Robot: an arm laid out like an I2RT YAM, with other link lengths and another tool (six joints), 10 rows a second.
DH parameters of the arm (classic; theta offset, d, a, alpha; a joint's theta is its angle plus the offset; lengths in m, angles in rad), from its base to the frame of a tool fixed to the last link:
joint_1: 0 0.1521 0.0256 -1.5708
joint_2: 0 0 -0.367 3.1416
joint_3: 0.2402 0 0.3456 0
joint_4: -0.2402 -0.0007 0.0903 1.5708
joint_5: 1.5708 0.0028 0 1.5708
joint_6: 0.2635 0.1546 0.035 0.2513
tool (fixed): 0 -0.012 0 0
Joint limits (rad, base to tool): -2.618..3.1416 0..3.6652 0..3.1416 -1.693..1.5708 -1.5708..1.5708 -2.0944..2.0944
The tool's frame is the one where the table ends.
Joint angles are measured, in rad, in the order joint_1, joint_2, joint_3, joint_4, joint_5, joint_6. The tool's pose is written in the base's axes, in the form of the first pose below.
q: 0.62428, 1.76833, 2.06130, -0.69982, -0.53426, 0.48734
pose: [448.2 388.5 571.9 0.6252 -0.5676 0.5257 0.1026]
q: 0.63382, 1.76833, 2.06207, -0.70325, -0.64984, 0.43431
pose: [431.6 400.9 575.3 0.6276 -0.5958 0.4799 0.1440]
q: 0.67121, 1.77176, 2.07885, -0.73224, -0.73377, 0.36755
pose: [405.2 419.9 579.6 0.6252 -0.6270 0.4290 0.1787]
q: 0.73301, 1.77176, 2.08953, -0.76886, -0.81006, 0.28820
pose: [367.0 444.5 582.1 0.6183 -0.6600 0.3678 0.2165]
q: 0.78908, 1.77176, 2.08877, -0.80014, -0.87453, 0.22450
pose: [331.9 464.2 580.1 0.6072 -0.6834 0.3174 0.2521]
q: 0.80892, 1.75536, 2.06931, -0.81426, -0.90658, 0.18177
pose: [314.3 466.5 579.6 0.6038 -0.6932 0.2906 0.2654]
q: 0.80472, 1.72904, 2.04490, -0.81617, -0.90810, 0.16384
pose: [309.7 458.3 582.3 0.6072 -0.6945 0.2843 0.2610]
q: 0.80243, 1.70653, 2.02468, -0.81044, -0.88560, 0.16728
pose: [308.4 451.6 584.5 0.6108 -0.6932 0.2895 0.2502]
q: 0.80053, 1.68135, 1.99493, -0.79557, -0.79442, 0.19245
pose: [316.2 443.1 581.8 0.6147 -0.6888 0.3194 0.2138]
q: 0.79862, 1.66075, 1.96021, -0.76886, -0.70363, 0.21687
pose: [326.3 436.2 577.1 0.6190 -0.6816 0.3477 0.1769]
